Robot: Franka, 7 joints.
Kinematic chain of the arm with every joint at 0, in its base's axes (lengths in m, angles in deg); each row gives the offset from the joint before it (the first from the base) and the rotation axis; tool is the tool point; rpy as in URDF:
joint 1: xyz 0 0 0.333 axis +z
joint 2: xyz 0 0 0 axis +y
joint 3: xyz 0 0 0.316 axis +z
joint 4: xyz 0.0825 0 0 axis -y
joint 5: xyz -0.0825 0 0.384 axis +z
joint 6: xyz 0 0 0 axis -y
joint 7: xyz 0.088 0 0 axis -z
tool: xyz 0 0 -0.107 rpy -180 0 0
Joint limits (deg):
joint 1: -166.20..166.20
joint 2: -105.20..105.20
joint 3: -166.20..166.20
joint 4: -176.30..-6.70
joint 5: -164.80..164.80
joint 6: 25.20..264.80
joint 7: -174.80..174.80
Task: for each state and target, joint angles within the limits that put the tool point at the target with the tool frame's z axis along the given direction. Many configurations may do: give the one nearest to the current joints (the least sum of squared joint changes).
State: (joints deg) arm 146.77 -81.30 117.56 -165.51 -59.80 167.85 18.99
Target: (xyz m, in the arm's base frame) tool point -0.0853 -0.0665 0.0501 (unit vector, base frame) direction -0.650 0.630 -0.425
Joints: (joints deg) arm 129.82 -48.91 144.66 -175.95 -45.24 160.66 18.99
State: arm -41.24 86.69 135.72 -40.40 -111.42 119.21 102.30
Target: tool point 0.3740 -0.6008 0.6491 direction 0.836 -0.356 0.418
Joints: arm -81.09 105.20 145.02 -71.87 -101.13 160.48 102.30
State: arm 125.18 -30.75 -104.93 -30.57 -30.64 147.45 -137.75
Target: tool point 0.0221 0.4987 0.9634 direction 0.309 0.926 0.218
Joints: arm 155.17 -2.73 -69.40 -67.11 -52.98 163.25 -137.75
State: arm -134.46 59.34 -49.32 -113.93 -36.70 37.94 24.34
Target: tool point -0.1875 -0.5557 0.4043 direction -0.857 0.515 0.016
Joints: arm -86.81 20.90 -10.77 -103.37 -73.77 71.70 24.34
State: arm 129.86 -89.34 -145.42 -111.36 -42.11 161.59 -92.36
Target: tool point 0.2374 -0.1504 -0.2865 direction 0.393 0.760 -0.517
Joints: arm 86.89 -105.20 -156.07 -105.60 5.31 157.34 -92.36
